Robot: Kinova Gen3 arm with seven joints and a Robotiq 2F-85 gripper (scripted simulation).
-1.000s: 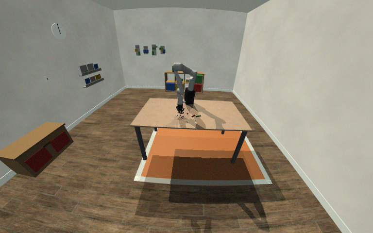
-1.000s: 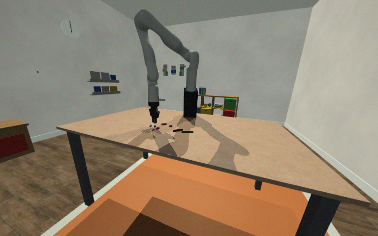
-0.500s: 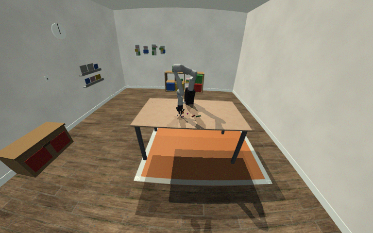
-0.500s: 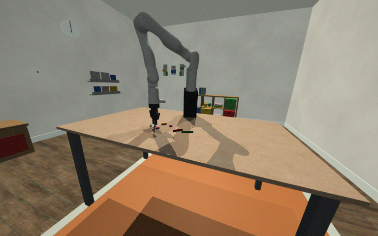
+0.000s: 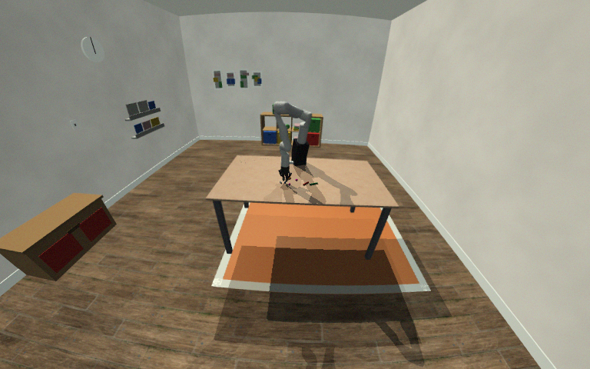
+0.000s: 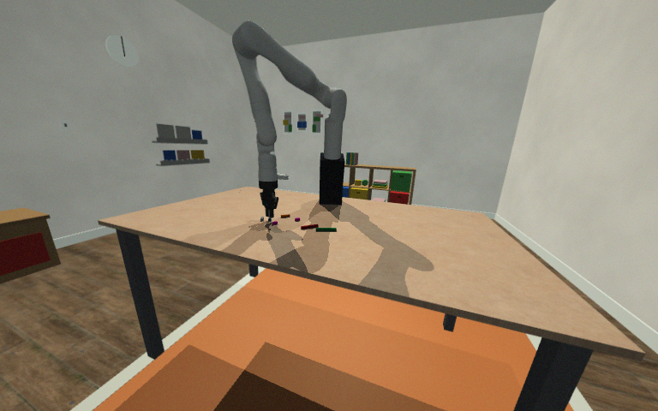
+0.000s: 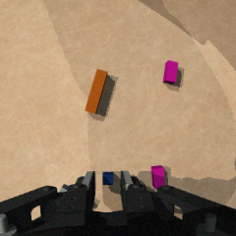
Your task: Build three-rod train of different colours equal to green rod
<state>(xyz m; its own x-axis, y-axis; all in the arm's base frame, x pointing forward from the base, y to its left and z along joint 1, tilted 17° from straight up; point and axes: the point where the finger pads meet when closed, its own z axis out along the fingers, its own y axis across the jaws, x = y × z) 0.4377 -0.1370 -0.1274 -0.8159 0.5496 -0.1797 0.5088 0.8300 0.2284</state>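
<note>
Now: the blue rod 30 mm below my hand. Round my hand: grey rod (40 mm to the right, 30 mm below); then red rod (190 mm to the left, 30 mm below, 10 mm ahead); then orange rod (70 mm behind, 30 mm to the left, 30 mm below).
</note>
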